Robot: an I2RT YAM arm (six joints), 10 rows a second.
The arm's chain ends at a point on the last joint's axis. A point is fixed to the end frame.
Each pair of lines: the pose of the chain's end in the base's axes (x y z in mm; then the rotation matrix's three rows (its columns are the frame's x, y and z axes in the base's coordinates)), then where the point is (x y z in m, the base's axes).
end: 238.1, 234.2, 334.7; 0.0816, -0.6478, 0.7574; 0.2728, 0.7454, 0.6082; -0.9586, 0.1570, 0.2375
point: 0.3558 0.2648 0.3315
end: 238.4, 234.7, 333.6; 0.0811, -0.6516, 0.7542; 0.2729, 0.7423, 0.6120; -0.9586, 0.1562, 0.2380
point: 0.3560 0.2658 0.3305
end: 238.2, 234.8, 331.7; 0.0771, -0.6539, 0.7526; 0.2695, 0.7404, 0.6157; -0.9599, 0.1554, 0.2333
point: 0.3557 0.2664 0.3281
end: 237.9, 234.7, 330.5; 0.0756, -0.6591, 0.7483; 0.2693, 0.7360, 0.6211; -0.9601, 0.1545, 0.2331
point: 0.3551 0.2671 0.3269
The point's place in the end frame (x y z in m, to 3 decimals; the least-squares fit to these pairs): 0.021 -0.054 0.107
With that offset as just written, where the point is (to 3 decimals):
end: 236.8, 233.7, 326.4; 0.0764, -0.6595, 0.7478; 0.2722, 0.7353, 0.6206; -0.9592, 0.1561, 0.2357
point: 0.354 0.266 0.323
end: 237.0, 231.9, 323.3; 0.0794, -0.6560, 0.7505; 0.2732, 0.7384, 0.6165; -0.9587, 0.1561, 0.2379
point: 0.354 0.264 0.320
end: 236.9, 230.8, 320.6; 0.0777, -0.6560, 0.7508; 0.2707, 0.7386, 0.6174; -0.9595, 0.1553, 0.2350
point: 0.354 0.263 0.317
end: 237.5, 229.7, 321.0; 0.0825, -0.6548, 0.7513; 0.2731, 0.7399, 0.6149; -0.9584, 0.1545, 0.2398
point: 0.355 0.261 0.318
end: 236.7, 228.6, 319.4; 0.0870, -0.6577, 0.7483; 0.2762, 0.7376, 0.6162; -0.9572, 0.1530, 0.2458
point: 0.354 0.261 0.317
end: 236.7, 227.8, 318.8; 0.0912, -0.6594, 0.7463; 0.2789, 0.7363, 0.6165; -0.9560, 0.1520, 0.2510
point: 0.354 0.260 0.317
